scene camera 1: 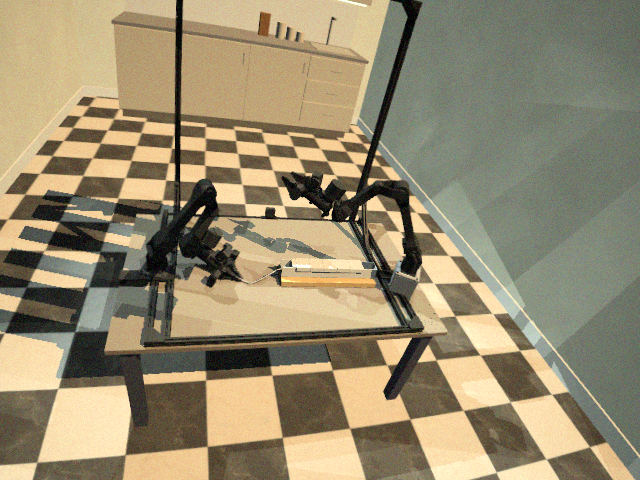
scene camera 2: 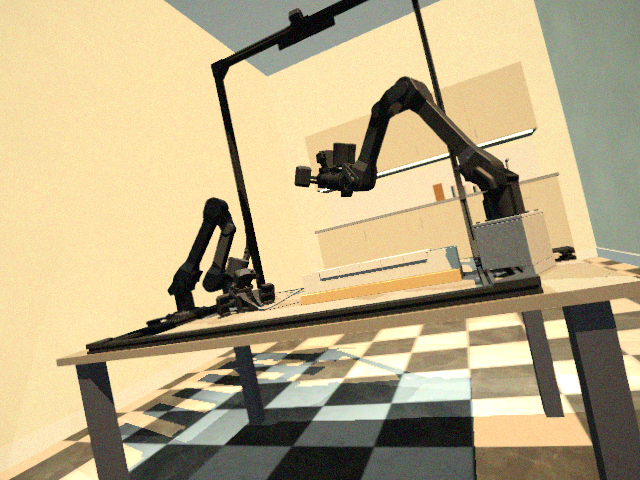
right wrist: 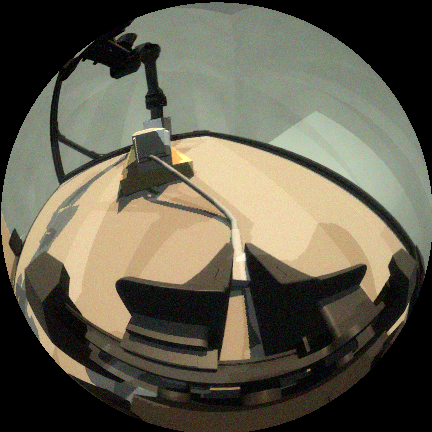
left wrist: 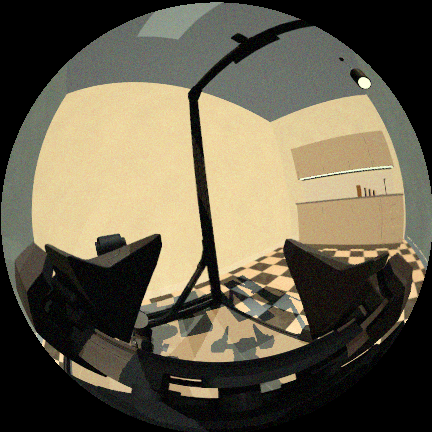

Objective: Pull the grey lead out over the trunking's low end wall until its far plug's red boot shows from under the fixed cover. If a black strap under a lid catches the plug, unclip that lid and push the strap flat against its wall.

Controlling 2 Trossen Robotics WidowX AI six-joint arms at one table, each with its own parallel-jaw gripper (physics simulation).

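Places are measured from the left arm's base along level axes (x ahead, y left, z up), in centimetres.
Pixels of known places: left gripper, fingertip midpoint: [scene camera 1: 286,174] [scene camera 2: 309,178] [left wrist: 224,243]; right gripper, fingertip midpoint: [scene camera 1: 241,280] [scene camera 2: 260,308] [right wrist: 237,248]; left arm's base, origin of the base link: [scene camera 1: 408,270] [scene camera 2: 507,217] [right wrist: 156,118]; right arm's base, origin of the base link: [scene camera 1: 156,266] [scene camera 2: 186,310].
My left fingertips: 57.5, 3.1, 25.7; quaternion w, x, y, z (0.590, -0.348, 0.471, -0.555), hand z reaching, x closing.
Observation:
Ahead of a thing's pixels: the offset from my left fingertips to its middle, as dx, dy, dz. "pt": to the spot under its first point.
The grey lead {pt -4.9, +20.2, -34.5} [scene camera 1: 266,275] [right wrist: 192,187] comes out over the low end wall of the pale trunking {-26.5, +5.8, -33.3} [scene camera 1: 330,272] [scene camera 2: 382,264] [right wrist: 151,145] and runs above the table in a bent line. My right gripper [scene camera 1: 237,277] [right wrist: 237,248] is shut on the lead's near plug {+4.6, +25.2, -36.7} [right wrist: 240,270], low over the table; the plug's body shows between the fingers in the right wrist view. My left gripper [scene camera 1: 288,177] [left wrist: 224,243] is open and empty, high above the table's back edge. The lids look seated on the trunking. No red boot or black strap shows.
The trunking lies along a yellow wooden block {pt -28.3, +10.8, -34.9} [scene camera 1: 328,282] [scene camera 2: 382,287]. A dark frame [scene camera 1: 284,335] borders the table, with posts [scene camera 1: 178,103] [scene camera 2: 232,129] rising at the back. The left arm's grey base box [scene camera 1: 404,279] [scene camera 2: 504,242] stands beyond the trunking's right end.

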